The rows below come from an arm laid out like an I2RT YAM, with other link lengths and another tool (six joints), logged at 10 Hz.
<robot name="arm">
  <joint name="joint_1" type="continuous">
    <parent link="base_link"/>
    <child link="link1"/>
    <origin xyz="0 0 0.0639"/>
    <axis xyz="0 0 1"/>
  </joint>
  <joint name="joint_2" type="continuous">
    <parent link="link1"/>
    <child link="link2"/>
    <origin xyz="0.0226 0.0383 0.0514"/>
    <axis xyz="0 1 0"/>
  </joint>
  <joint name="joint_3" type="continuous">
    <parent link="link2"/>
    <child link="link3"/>
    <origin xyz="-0.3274 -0.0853 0"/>
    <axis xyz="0 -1 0"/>
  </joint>
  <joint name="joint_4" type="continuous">
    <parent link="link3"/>
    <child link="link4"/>
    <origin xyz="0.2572 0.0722 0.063"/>
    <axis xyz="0 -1 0"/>
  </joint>
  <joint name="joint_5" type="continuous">
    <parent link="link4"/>
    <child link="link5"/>
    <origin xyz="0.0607 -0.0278 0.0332"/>
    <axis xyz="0 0 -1"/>
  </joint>
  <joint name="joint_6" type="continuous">
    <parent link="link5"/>
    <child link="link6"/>
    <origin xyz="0.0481 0 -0.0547"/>
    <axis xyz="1 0 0"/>
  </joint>
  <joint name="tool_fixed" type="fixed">
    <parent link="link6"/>
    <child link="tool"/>
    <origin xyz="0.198 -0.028 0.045" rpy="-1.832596 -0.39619 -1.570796"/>
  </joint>
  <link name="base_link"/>
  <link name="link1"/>
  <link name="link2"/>
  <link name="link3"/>
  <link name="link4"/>
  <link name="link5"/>
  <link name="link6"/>
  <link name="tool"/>
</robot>
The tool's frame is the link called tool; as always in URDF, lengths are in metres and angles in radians. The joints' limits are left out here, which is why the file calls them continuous.
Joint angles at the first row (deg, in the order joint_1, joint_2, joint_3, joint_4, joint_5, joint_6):
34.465 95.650 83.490 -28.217 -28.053 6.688
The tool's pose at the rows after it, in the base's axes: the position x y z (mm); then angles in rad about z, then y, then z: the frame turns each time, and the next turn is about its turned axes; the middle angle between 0 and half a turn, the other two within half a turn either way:
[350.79, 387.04, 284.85, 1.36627, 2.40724, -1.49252]
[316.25, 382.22, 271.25, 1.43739, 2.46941, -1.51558]
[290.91, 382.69, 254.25, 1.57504, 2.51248, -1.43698]
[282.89, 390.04, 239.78, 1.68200, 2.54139, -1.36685]
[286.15, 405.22, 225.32, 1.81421, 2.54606, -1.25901]
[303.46, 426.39, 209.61, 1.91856, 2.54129, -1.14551]
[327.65, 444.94, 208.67, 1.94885, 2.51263, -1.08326]
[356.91, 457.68, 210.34, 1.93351, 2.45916, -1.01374]
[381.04, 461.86, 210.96, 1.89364, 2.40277, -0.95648]
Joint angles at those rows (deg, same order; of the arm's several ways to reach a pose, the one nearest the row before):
35.712 89.132 77.217 -28.835 -33.541 0.822
36.826 87.190 75.764 -34.637 -34.300 -5.170
37.331 87.821 75.685 -39.689 -36.729 -8.756
37.870 90.654 77.408 -42.880 -38.034 -11.148
37.884 96.070 81.368 -45.738 -40.497 -12.903
37.971 103.253 87.578 -47.838 -42.121 -12.530
37.503 108.922 94.456 -49.043 -43.746 -10.338
36.485 112.801 98.911 -46.821 -45.524 -4.217
35.382 114.165 99.256 -41.681 -46.779 3.086

